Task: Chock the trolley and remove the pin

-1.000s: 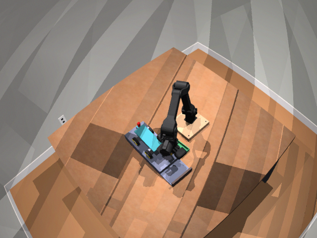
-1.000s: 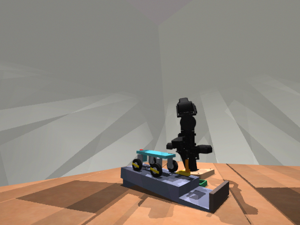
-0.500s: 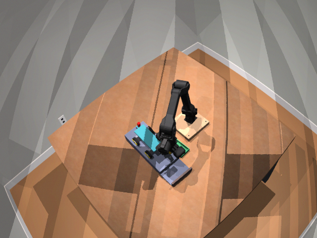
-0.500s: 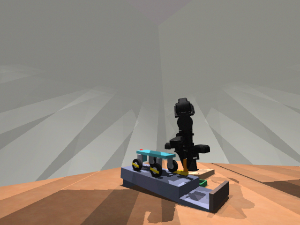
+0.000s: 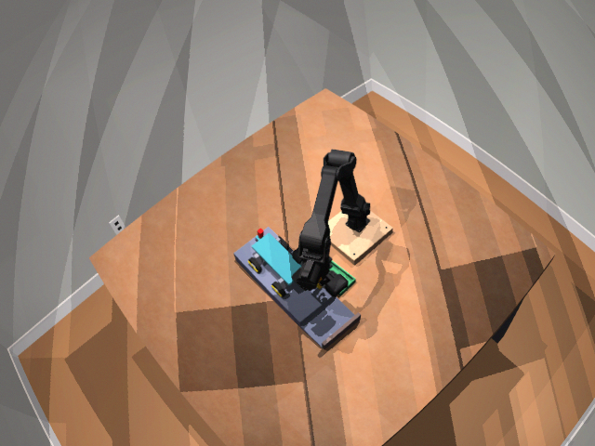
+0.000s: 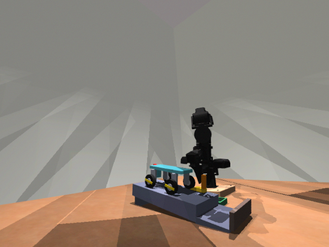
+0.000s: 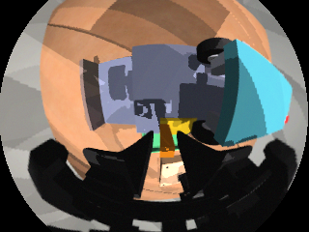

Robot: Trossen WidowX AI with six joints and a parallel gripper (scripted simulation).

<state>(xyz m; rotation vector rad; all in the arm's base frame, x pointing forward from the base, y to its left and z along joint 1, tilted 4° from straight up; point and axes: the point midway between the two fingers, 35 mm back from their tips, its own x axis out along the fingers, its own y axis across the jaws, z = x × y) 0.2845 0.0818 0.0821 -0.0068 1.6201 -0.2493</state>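
My gripper tip is 2 cm to the left of the yellow chock and 1 cm above it. Also, from my gripper tip: dark stop wall (14 cm to the left, 8 cm ahead, 6 cm below); then trolley (13 cm to the right, 4 cm ahead, 2 cm above); then green tray (10 cm below, 7 cm behind, 1 cm to the right).
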